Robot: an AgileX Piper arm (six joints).
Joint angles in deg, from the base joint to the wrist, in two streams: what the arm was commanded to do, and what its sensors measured. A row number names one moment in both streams.
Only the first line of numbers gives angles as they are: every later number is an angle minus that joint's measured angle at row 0.
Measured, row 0:
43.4, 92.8, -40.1, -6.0, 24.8, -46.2
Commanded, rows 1 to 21:
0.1, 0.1, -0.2, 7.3, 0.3, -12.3
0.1, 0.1, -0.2, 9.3, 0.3, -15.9
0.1, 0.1, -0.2, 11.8, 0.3, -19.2
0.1, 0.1, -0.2, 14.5, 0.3, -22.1
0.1, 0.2, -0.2, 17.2, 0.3, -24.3
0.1, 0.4, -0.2, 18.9, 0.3, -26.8
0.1, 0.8, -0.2, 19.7, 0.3, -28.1
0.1, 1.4, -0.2, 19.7, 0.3, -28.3
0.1, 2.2, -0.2, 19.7, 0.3, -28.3
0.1, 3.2, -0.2, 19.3, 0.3, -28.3
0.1, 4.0, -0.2, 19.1, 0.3, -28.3
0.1, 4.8, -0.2, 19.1, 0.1, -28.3
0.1, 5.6, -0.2, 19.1, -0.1, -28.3
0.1, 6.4, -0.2, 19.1, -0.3, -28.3
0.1, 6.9, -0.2, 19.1, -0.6, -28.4
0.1, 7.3, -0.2, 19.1, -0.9, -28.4
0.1, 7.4, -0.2, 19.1, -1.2, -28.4
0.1, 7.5, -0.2, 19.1, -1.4, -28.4
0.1, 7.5, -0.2, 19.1, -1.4, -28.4
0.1, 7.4, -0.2, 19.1, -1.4, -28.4
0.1, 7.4, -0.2, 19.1, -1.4, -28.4
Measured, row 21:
0.1, 6.5, -0.5, 19.4, -1.1, -27.9
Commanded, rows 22 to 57:
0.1, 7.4, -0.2, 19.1, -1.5, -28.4
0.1, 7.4, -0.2, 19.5, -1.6, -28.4
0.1, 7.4, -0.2, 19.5, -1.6, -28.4
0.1, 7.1, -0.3, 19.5, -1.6, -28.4
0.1, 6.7, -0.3, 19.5, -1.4, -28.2
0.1, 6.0, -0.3, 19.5, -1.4, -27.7
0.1, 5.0, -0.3, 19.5, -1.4, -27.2
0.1, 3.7, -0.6, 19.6, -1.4, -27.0
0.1, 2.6, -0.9, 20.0, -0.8, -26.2
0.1, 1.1, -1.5, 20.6, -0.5, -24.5
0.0, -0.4, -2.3, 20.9, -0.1, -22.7
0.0, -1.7, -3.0, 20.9, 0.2, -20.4
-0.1, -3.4, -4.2, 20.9, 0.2, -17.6
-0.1, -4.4, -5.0, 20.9, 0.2, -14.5
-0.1, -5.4, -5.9, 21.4, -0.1, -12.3
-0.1, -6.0, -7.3, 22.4, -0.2, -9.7
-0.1, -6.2, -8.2, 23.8, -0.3, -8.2
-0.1, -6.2, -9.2, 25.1, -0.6, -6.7
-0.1, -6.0, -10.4, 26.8, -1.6, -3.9
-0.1, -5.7, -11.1, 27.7, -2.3, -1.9
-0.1, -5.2, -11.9, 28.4, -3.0, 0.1
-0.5, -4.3, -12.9, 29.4, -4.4, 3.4
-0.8, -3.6, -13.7, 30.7, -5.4, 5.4
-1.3, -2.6, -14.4, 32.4, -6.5, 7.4
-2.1, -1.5, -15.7, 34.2, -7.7, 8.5
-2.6, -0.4, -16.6, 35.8, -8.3, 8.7
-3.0, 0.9, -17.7, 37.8, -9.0, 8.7
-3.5, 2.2, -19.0, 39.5, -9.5, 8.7
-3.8, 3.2, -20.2, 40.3, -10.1, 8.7
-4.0, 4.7, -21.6, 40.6, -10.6, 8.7
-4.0, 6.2, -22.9, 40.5, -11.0, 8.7
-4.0, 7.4, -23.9, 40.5, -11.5, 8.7
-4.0, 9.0, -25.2, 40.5, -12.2, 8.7
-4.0, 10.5, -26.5, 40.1, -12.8, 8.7
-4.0, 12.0, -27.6, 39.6, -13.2, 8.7
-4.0, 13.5, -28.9, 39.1, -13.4, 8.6
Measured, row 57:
-3.7, 8.5, -24.7, 39.9, -11.3, 8.5
